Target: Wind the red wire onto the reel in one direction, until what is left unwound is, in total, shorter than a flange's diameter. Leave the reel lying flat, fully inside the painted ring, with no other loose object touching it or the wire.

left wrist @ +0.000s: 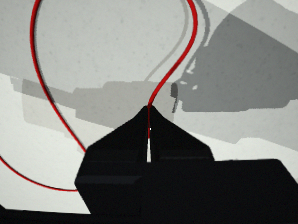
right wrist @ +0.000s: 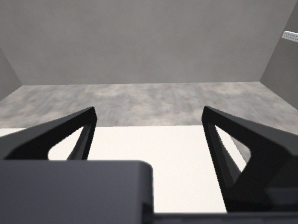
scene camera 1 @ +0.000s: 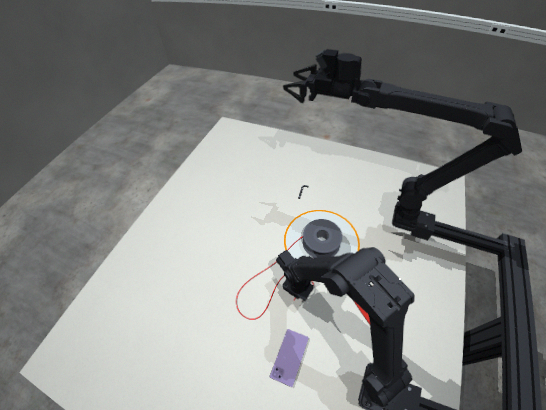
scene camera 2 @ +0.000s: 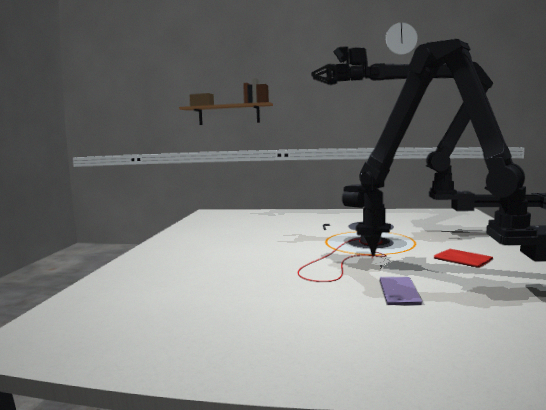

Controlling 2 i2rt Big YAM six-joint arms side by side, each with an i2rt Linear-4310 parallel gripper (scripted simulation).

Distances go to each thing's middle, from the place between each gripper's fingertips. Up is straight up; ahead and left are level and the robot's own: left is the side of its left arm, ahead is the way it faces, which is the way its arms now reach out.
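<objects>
Looking at my right gripper (scene camera 1: 288,80), I find it 62 cm above the dark grey reel (scene camera 1: 327,229), and it is also 21 cm past the reel and 17 cm to the right of it.
The reel is 1 cm below my left hand, 28 cm to the right of it and 2 cm behind it. Going by its middle, the reel is nearer to my left hand than to my right gripper.
</objects>
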